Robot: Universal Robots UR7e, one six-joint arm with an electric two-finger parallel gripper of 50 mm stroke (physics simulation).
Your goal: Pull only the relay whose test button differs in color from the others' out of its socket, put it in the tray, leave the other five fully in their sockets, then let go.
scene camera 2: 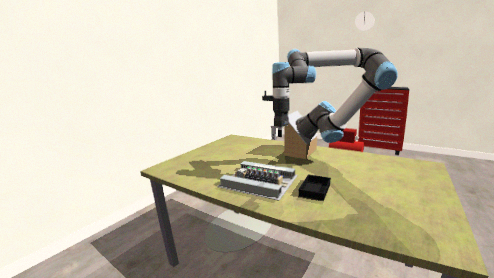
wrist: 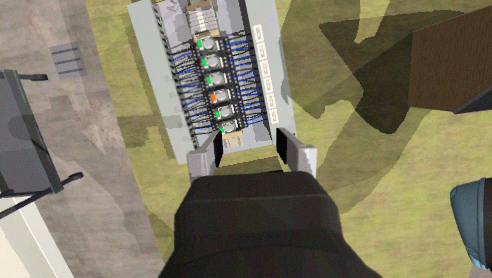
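Where they show: gripper, between the fingertips: (scene camera 2: 276, 138) (wrist: 249, 140); arm's base, origin of its link: (scene camera 2: 304, 129).
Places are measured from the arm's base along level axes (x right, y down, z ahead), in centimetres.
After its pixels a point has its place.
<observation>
In the wrist view, several relays sit in a row in their sockets between two grey wire ducts. One relay (wrist: 220, 96) @(x 4.4, y 9.1, z 49.1 cm) has an orange test button; the others, such as the relay (wrist: 215, 79) @(x 7.3, y 9.1, z 49.3 cm) beside it, have green buttons. The orange one is fourth from the top of that view. The relay row (scene camera 2: 260, 172) @(x 6.4, y 10.3, z 50.7 cm) is small in the scene view. My gripper (wrist: 249, 140) @(x 0.0, y -6.1, z 44.9 cm) (scene camera 2: 276, 134) @(x 0.0, y -6.1, z 44.9 cm) is open and empty, pointing down, high above the table and the relay panel. The black tray (scene camera 2: 314, 187) @(x -19.2, y 15.6, z 45.9 cm) stands on the table beside the panel and does not show in the wrist view.
The grey wire ducts (scene camera 2: 250, 186) @(x 6.1, y 12.8, z 61.4 cm) (wrist: 160, 80) @(x 9.3, y 11.6, z 59.7 cm) flank the sockets, with blue and black wires between. A brown block (scene camera 2: 296, 145) @(x 1.6, y 8.0, z 10.9 cm) (wrist: 445, 65) @(x 2.7, y 8.8, z 10.8 cm) stands at the arm's base on the table (scene camera 2: 390, 200) @(x -52.7, y 15.9, z 45.1 cm). A red tool cabinet (scene camera 2: 384, 119) stands behind.
</observation>
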